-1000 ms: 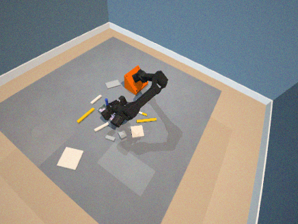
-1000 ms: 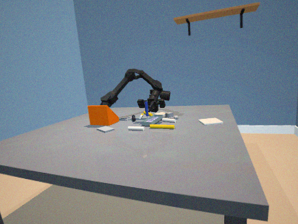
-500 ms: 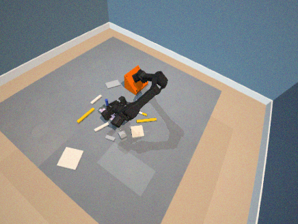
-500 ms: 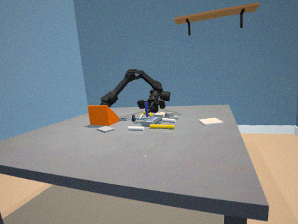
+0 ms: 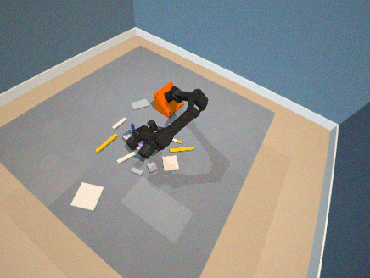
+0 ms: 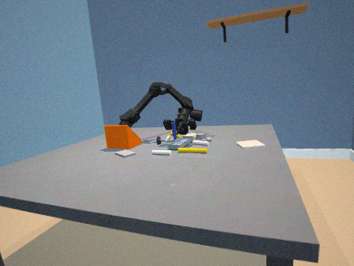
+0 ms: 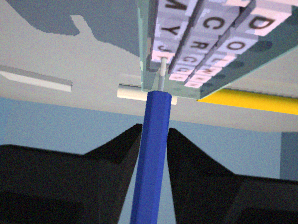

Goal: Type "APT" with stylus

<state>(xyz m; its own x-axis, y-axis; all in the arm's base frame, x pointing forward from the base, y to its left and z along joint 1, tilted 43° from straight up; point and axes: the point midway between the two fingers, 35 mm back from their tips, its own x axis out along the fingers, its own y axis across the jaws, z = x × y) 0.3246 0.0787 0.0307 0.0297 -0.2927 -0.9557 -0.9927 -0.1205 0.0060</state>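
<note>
The keyboard is 5 cm below my gripper tip, 4 cm to the left of it and 1 cm ahead of it. Also, from my gripper tip: blue stylus 1 cm below; stylus tip 5 cm below; yellow bar 13 cm ahead, 8 cm to the right, 6 cm below.
</note>
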